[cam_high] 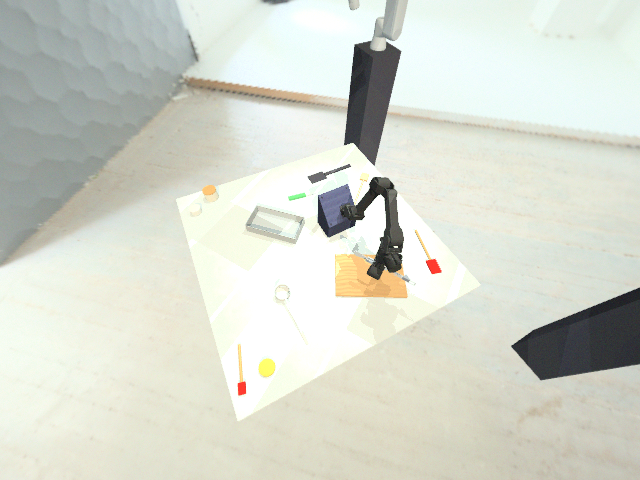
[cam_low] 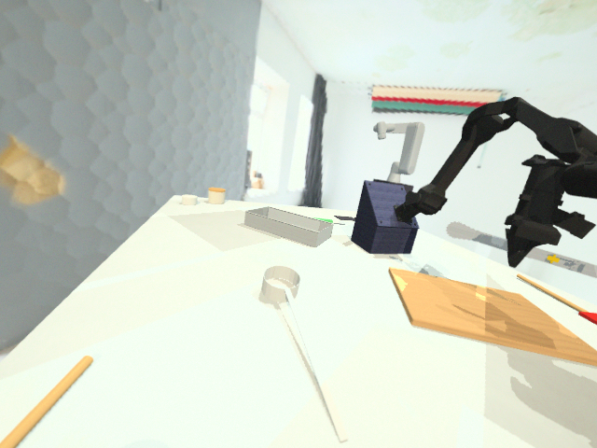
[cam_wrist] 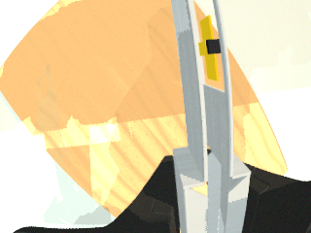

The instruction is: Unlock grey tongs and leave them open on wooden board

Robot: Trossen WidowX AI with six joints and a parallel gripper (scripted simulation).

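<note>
Now: gripper tip 30 mm to the left of the wooden board and 120 mm above it. From my gripper tip the other things lie so: black spatula (180 mm behind, 810 mm to the right, 130 mm below); roasting tin (310 mm ahead, 550 mm to the right, 100 mm below); yellow lock piece (30 mm behind, 50 mm to the left, 40 mm above).
</note>
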